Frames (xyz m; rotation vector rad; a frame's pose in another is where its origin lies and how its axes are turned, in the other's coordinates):
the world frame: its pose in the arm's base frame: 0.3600 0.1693 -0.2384 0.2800 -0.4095 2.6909
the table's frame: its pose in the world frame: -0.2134 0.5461 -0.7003 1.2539 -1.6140 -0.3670
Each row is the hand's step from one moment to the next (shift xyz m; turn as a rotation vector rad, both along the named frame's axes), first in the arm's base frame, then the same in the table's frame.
Working: the arm's base frame: its pose in the table's frame: 0.7755 0.2643 -0.7581 -2.4348 -0.9088 -1.3834

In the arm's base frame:
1: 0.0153 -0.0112 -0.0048 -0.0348 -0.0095 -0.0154
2: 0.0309 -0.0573 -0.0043 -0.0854 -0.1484 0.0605
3: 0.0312 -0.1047 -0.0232 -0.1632 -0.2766 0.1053
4: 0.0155 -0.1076 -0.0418 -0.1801 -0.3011 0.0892
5: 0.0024 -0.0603 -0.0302 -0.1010 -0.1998 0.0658
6: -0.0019 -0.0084 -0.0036 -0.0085 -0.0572 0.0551
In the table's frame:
1: -0.0044 0.0130 0.0139 -0.0296 -0.0138 -0.0217
2: -0.0257 0.0562 0.0208 -0.0778 0.1094 -0.1223
3: -0.0674 0.0854 0.0254 -0.1517 0.1989 -0.2273
4: -0.0882 0.0728 0.0221 -0.1841 0.2041 -0.2356
5: -0.0566 0.0352 0.0109 -0.1106 0.1460 -0.1446
6: -0.0083 0.0042 -0.0007 0.0017 0.0665 -0.0441

